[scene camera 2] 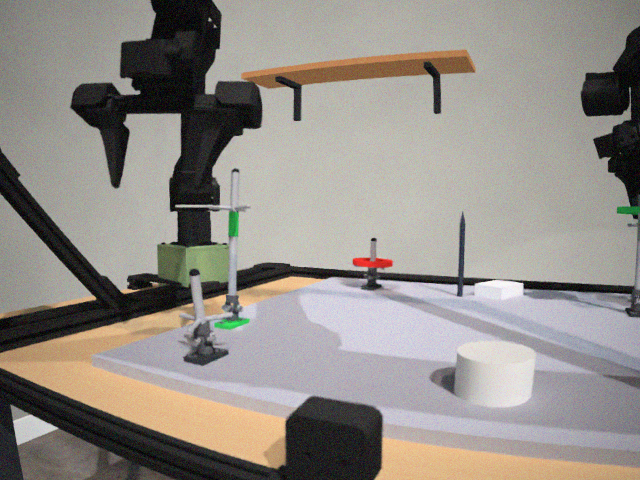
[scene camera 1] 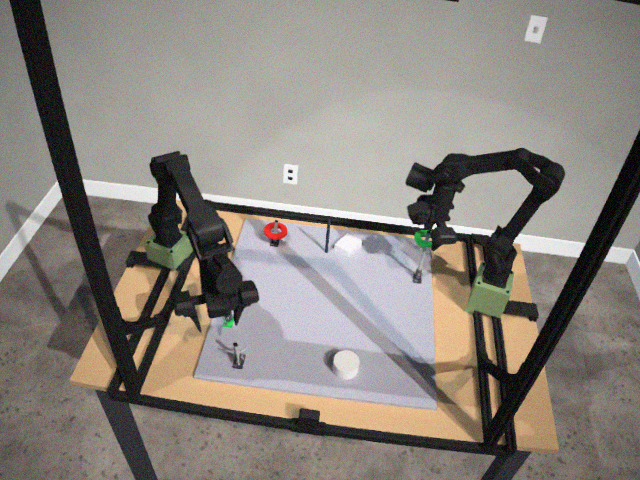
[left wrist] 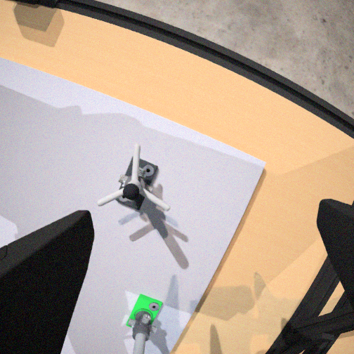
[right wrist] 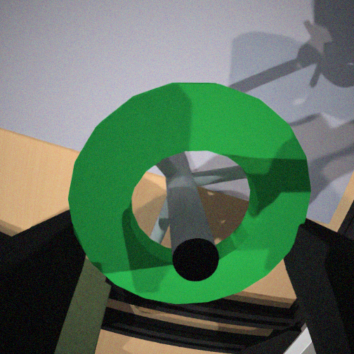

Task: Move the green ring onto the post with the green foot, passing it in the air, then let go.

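Seen in the pictures: left gripper, fingertip midpoint: (scene camera 2: 155, 188) (scene camera 1: 218, 327); right gripper, fingertip midpoint: (scene camera 1: 429, 241); left arm's base, origin of the base link: (scene camera 2: 193, 244) (scene camera 1: 168, 238); right arm's base, origin of the base link: (scene camera 1: 495, 277).
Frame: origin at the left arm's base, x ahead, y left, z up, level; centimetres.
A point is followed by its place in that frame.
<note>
The green ring (scene camera 1: 418, 238) {x 67.3, y 25.0, z 8.0 cm} (scene camera 2: 626, 210) {x 67.6, y 23.6, z 7.6 cm} (right wrist: 130, 125) is around the upper part of a grey post (scene camera 1: 421, 260) {x 69.6, y 25.6, z -0.1 cm} (right wrist: 189, 215) with a dark foot. The post comes up through the hole, and its black tip overlaps the ring's lower rim in the right wrist view. My right gripper (right wrist: 186, 222) is shut on the ring, one finger at each side. The post with the green foot (scene camera 2: 233, 268) {x 28.2, y -13.0, z -0.4 cm} (left wrist: 146, 305) stands upright, with a green band and thin side rods. My left gripper (scene camera 1: 218, 327) {x 34.5, y -27.6, z 9.0 cm} (left wrist: 208, 218) is open and empty, above and near that post.
A short post with a dark foot (scene camera 1: 237, 359) {x 38.0, y -25.8, z -3.4 cm} (scene camera 2: 205, 355) {x 37.9, y -24.5, z -6.9 cm} (left wrist: 131, 192) stands near the green-footed one. A red ring (scene camera 1: 268, 231) {x 23.6, y 18.5, z -2.1 cm} (scene camera 2: 360, 262) {x 24.9, y 17.1, z -2.5 cm} is on a short post at the back. A dark spike (scene camera 1: 327, 237) {x 41.0, y 23.2, z -1.1 cm} (scene camera 2: 461, 258) {x 41.1, y 23.2, z -1.1 cm}, a white block (scene camera 1: 348, 243) {x 46.3, y 28.3, z -5.5 cm} (scene camera 2: 498, 290) {x 47.4, y 24.8, z -6.0 cm} and a white cylinder (scene camera 1: 345, 364) {x 62.3, y -15.0, z -4.0 cm} (scene camera 2: 493, 374) {x 63.2, y -17.0, z -4.8 cm} stand on the mat.
</note>
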